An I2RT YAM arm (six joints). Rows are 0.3 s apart.
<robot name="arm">
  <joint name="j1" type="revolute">
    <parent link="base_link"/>
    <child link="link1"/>
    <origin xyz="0 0 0.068"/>
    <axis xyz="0 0 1"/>
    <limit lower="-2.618" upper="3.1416"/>
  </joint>
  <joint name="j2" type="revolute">
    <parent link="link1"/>
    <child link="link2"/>
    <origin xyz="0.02 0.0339 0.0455"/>
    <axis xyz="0 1 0"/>
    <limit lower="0" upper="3.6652"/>
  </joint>
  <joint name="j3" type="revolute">
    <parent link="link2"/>
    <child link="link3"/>
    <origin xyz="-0.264 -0.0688 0"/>
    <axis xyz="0 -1 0"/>
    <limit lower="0" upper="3.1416"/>
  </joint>
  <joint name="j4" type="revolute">
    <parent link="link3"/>
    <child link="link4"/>
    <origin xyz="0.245 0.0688 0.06"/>
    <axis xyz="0 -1 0"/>
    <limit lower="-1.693" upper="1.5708"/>
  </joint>
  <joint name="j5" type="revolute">
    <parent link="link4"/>
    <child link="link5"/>
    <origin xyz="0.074 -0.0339 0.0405"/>
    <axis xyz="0 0 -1"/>
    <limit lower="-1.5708" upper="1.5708"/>
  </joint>
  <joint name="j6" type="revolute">
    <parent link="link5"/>
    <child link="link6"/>
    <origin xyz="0.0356 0 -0.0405"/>
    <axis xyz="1 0 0"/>
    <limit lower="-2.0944" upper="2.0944"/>
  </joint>
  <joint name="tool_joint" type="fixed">
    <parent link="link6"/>
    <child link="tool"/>
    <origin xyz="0 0 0" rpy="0 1.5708 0"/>
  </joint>
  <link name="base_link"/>
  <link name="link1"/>
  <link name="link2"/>
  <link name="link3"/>
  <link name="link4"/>
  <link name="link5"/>
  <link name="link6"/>
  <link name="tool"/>
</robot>
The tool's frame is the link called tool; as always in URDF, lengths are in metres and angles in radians.
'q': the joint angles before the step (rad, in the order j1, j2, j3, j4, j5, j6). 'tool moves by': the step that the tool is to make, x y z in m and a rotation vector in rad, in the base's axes. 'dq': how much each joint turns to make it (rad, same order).
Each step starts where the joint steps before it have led.
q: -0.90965 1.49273 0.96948 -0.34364 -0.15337 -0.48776
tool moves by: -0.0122 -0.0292 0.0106 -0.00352 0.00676 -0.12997
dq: -0.07982 0.05021 0.09043 -0.03679 0.03827 0.03359
